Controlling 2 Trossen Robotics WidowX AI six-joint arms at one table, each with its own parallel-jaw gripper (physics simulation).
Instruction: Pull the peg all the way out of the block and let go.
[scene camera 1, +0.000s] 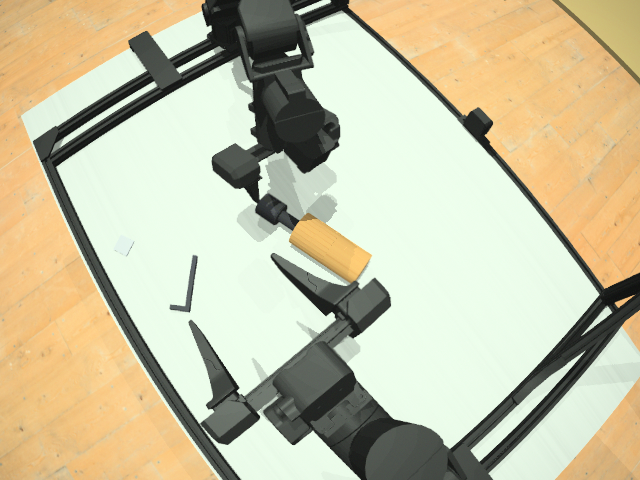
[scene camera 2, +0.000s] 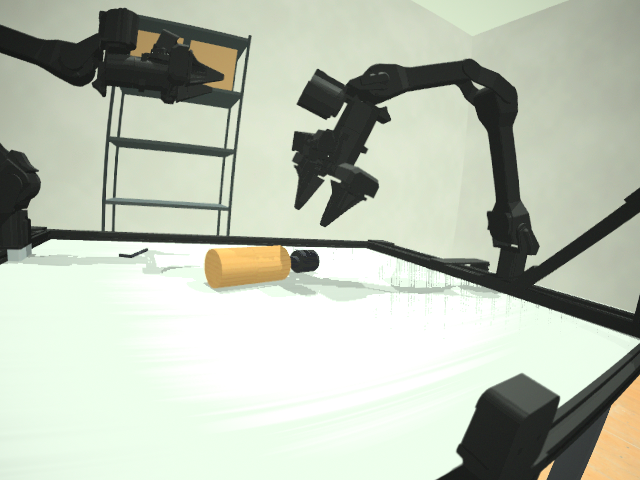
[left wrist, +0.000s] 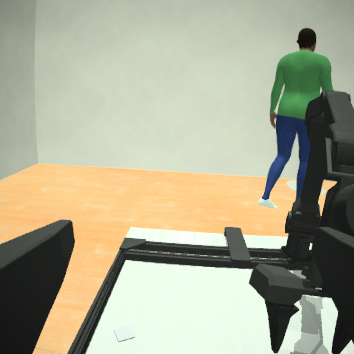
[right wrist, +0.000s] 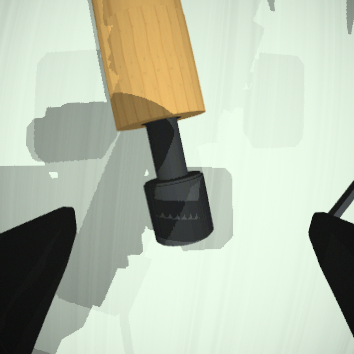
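Where they show: left gripper, fingertip midpoint: (scene camera 1: 230, 287) (scene camera 2: 217, 84) (left wrist: 197, 237); right gripper, fingertip midpoint: (scene camera 1: 280, 186) (scene camera 2: 308, 217) (left wrist: 305, 353) (right wrist: 196, 222); left arm's base, origin of the base link: (scene camera 2: 6, 245); right arm's base, origin of the base link: (scene camera 1: 226, 35) (scene camera 2: 508, 279) (left wrist: 295, 251).
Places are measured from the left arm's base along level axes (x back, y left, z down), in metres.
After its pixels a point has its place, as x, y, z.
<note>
A black peg (scene camera 1: 271, 208) {-0.490, -0.150, -0.027} (scene camera 2: 305, 260) {-0.486, -0.176, -0.014} (right wrist: 180, 210) {-0.496, -0.158, -0.027} with a thick round head lies with its thinner shaft in the end of an orange wooden cylindrical block (scene camera 1: 330, 248) {-0.379, -0.174, -0.035} (scene camera 2: 248, 266) {-0.372, -0.213, -0.015} (right wrist: 150, 65) {-0.418, -0.179, -0.036}. A stretch of shaft shows between head and block; the rest is hidden inside. The block lies on its side on the table. My right gripper (scene camera 2: 310, 216) {-0.489, -0.167, -0.086} (right wrist: 196, 222) {-0.489, -0.167, -0.086} is open and empty, pointing down above the peg head, which shows between its fingers in the right wrist view. My left gripper (scene camera 1: 232, 288) {-0.350, 0.001, -0.324} (scene camera 2: 217, 83) {-0.350, 0.001, -0.324} (left wrist: 197, 237) {-0.350, 0.001, -0.324} is open and empty, high above the table.
A dark L-shaped bar (scene camera 1: 191, 284) (scene camera 2: 134, 252) and a small pale square (scene camera 1: 124, 245) {-0.622, 0.078, 0.016} (left wrist: 124, 334) {-0.619, 0.077, 0.016} lie on the table. A black frame (scene camera 1: 93, 260) {-0.630, 0.139, 0.000} (scene camera 2: 170, 237) {-0.304, 0.160, 0.006} runs around the table. A shelf unit (scene camera 2: 170, 147) and a person (left wrist: 302, 82) are beyond the table.
</note>
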